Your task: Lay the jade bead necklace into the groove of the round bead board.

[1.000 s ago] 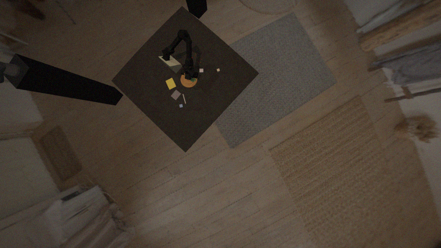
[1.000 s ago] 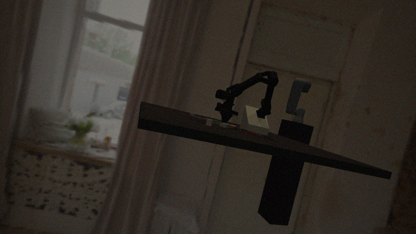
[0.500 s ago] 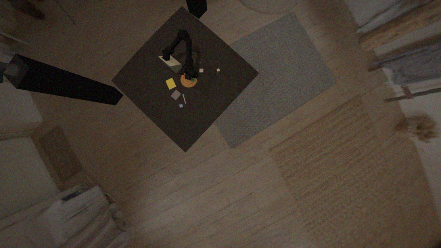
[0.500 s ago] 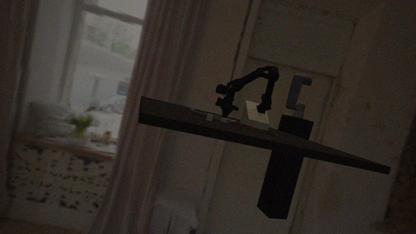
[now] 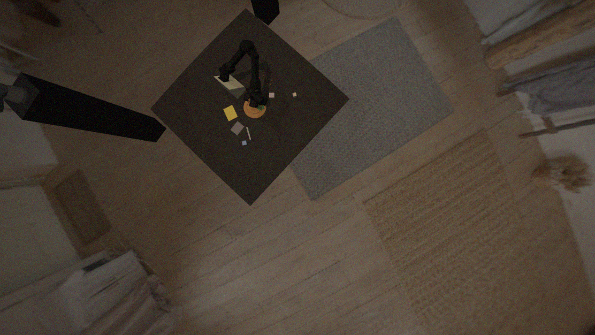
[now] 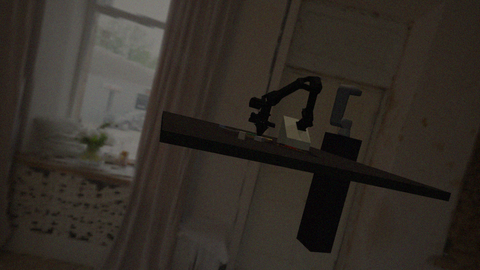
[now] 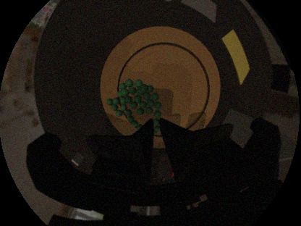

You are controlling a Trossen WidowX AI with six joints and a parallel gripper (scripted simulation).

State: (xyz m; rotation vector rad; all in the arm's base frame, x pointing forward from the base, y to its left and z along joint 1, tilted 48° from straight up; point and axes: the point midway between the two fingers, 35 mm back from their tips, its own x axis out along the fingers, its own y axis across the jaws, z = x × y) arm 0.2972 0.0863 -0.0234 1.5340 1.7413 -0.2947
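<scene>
The round bead board lies 4 cm to the right of my gripper tip and 1 cm below it. Round my gripper tip: yellow square (14 cm behind, 22 cm to the right, 1 cm below); grey-white block (5 cm ahead, 13 cm to the left); red item (13 cm behind, 14 cm to the left, 1 cm below).
</scene>
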